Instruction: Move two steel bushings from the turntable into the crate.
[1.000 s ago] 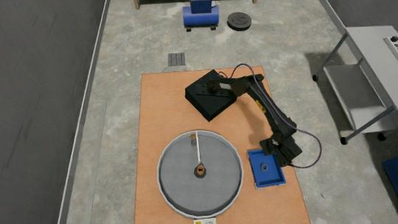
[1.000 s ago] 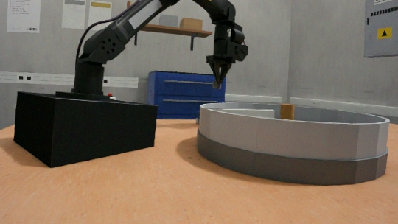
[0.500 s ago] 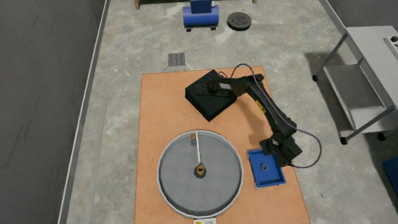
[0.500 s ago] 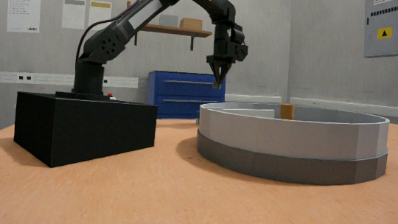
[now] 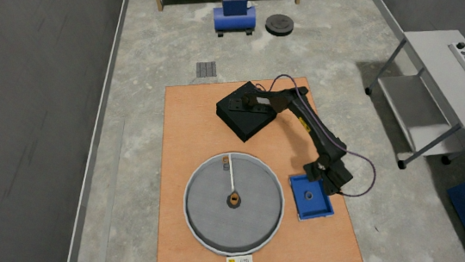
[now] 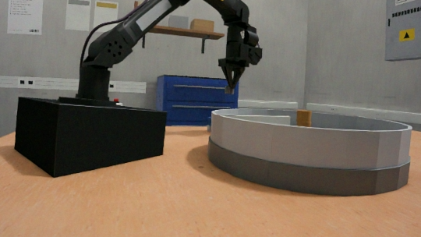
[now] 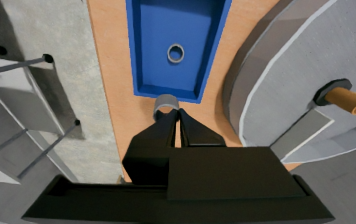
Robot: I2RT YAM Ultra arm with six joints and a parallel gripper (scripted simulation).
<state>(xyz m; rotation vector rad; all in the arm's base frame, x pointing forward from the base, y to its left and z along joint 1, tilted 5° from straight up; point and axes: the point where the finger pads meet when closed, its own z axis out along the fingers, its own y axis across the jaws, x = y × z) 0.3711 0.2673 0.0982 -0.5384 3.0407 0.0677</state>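
Right now my hand is 40 mm short of the blue crate, 30 mm to the right of it and 140 mm above it. Round my hand: grey turntable 90 mm ahead, 320 mm to the right, 110 mm below.
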